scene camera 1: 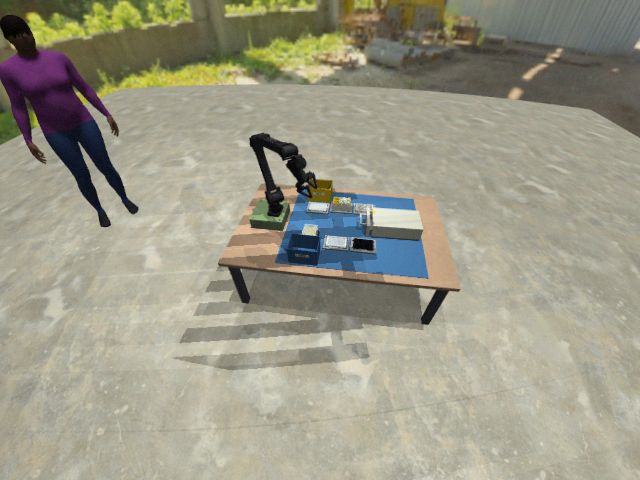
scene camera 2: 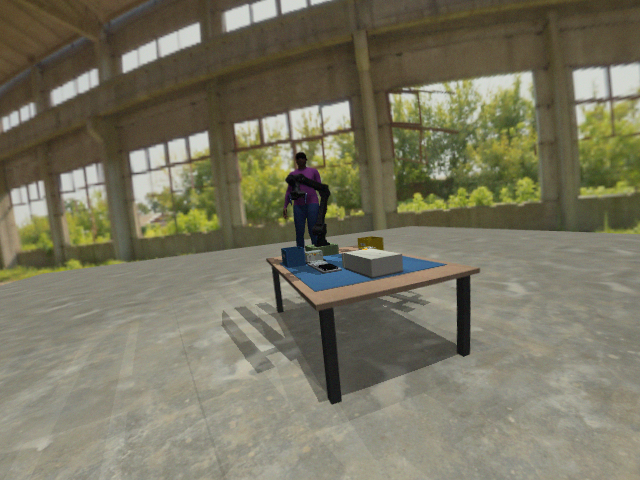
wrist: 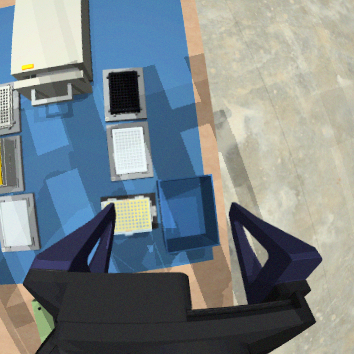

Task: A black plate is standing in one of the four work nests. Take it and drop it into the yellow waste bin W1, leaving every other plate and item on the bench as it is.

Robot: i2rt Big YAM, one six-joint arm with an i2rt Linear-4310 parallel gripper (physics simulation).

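Where they show: gripper, fingertip midpoint: (scene camera 1: 314,193) (scene camera 2: 298,204) (wrist: 173,207); arm's base at its link origin: (scene camera 1: 275,211) (scene camera 2: 322,245).
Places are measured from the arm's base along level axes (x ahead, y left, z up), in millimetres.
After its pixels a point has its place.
Note:
A black plate (scene camera 1: 362,243) @[z -51, x 624, y -163 mm] (scene camera 2: 327,266) @[z -51, x 650, y -169 mm] (wrist: 124,93) @[z -52, x 621, y -166 mm] sits in a grey nest (wrist: 106,102) @[z -65, x 602, y -111 mm], beside a nest holding a white plate (scene camera 1: 336,241) @[z -54, x 457, y -172 mm] (wrist: 129,151) @[z -52, x 450, y -171 mm]. The yellow bin (scene camera 1: 320,192) @[z 13, x 274, y 260 mm] (scene camera 2: 370,241) @[z 26, x 349, y 286 mm] stands at the back of the bench in scene camera 1; it does not show in the wrist view. My gripper (scene camera 1: 313,191) @[z 352, x 333, y -240 mm] (scene camera 2: 298,201) @[z 352, x 333, y -240 mm] (wrist: 173,207) @[z 352, x 333, y -240 mm] is open and empty, high above the bench at the arm-base end. In the wrist view the black plate lies ahead of the fingertips, well apart from them.
A blue bin (scene camera 1: 303,250) @[z 42, x 291, y -374 mm] (scene camera 2: 293,256) @[z -4, x 368, y -323 mm] (wrist: 192,240) @[z -17, x 193, y -324 mm] stands beside a yellow-dotted rack (scene camera 1: 310,229) @[z 0, x 282, y -146 mm] (wrist: 132,215) @[z 0, x 279, y -172 mm]. A pale box-shaped device (scene camera 1: 395,223) @[z 25, x 823, y -18 mm] (scene camera 2: 373,262) @[z 6, x 1001, y -32 mm] (wrist: 47,37) @[z 25, x 763, y 29 mm] stands at the far end. A white plate (scene camera 1: 317,207) @[z -57, x 269, y 163 mm] (wrist: 15,220) @[z -57, x 279, y 170 mm] and a yellow-topped item (scene camera 1: 341,201) @[z 0, x 442, y 192 mm] stand near the yellow bin.

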